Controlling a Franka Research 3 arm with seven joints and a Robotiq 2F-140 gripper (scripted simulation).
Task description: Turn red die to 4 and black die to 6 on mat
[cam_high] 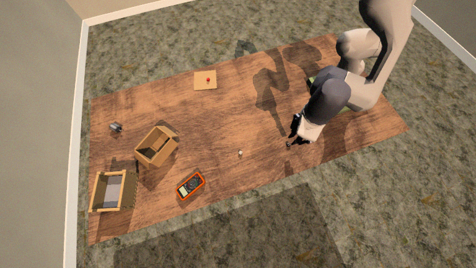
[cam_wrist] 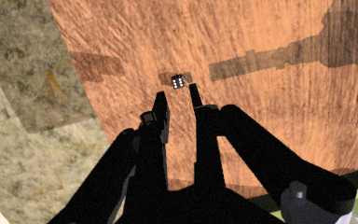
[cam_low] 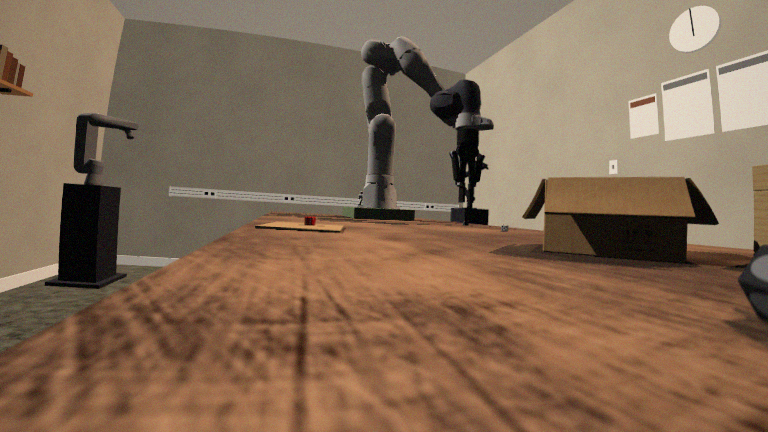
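The black die lies 10 cm below my hand. Round my hand: red die 30 cm ahead, 53 cm to the right, 10 cm below; white die 25 cm ahead, 3 cm to the right, 10 cm below; orange multimeter 52 cm ahead, 5 cm to the left, 9 cm below.
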